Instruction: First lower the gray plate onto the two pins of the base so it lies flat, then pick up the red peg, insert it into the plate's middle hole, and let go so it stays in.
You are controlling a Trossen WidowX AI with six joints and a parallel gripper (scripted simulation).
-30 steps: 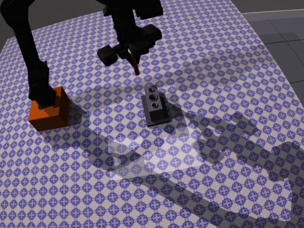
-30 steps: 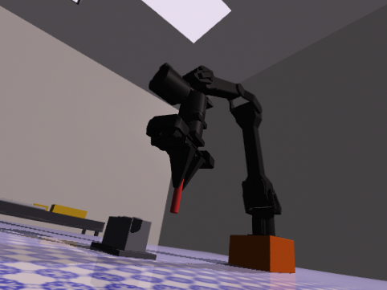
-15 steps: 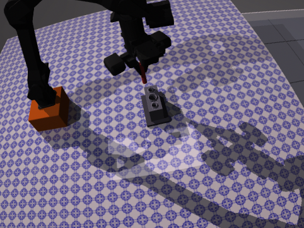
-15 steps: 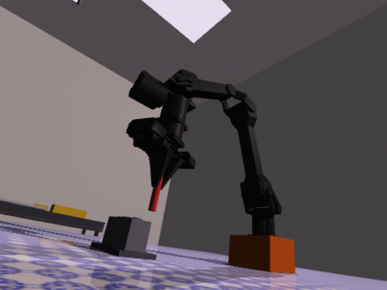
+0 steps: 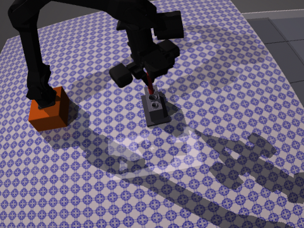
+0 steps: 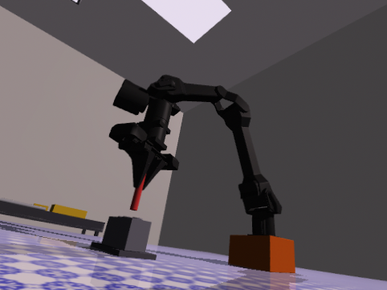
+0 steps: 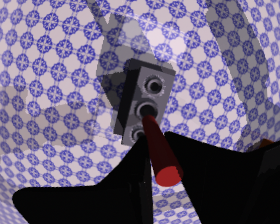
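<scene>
Now: gripper tip 7 cm above the gray plate. The rest, counted from my gripper tip: red peg right at my gripper tip; dark base 11 cm below.
</scene>
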